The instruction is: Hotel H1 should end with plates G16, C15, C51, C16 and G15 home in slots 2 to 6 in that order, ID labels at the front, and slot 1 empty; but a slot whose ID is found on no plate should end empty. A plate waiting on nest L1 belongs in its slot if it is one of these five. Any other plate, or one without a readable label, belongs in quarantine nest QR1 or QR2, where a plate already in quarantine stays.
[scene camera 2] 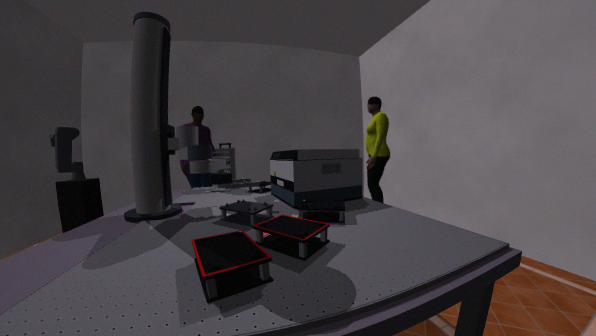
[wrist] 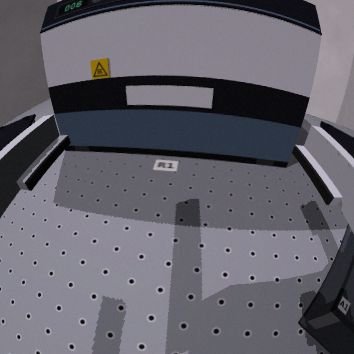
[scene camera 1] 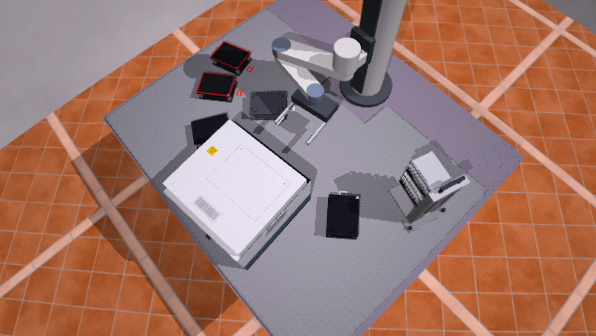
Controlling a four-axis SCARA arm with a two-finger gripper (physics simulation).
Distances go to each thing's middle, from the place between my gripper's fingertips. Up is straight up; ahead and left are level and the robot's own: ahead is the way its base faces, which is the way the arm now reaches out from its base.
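Black nest N6 (scene camera 1: 343, 215): 38 cm to the left of my gripper, 7 cm ahead of it and 7 cm below it. The gripper itself is 1 cm above the white instrument (scene camera 1: 261, 241), 7 cm to the right of it and 32 cm short of it.
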